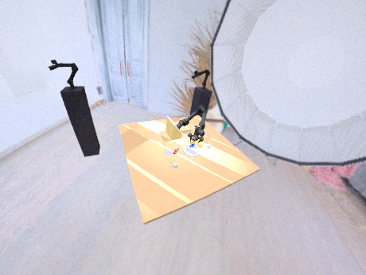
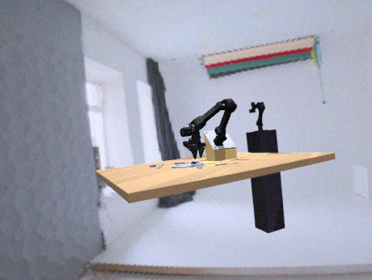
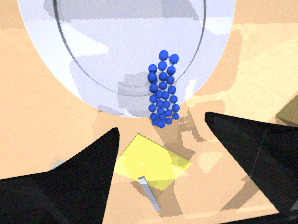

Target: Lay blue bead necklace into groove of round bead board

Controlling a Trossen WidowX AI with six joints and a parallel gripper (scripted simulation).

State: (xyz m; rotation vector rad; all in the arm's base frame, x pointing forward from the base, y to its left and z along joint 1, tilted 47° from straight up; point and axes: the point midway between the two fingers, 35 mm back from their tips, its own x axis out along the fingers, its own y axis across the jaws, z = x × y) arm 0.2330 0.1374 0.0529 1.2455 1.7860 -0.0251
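The round bead board is 70 mm ahead of my gripper tip, 60 mm to the right of it and 40 mm below it. Round my gripper tip: yellow flat piece (60 mm behind, 100 mm to the left, 50 mm below); then grey-white stick (100 mm behind, 170 mm to the left, 50 mm below); then white cylinder (70 mm ahead, 170 mm to the left, 30 mm below).
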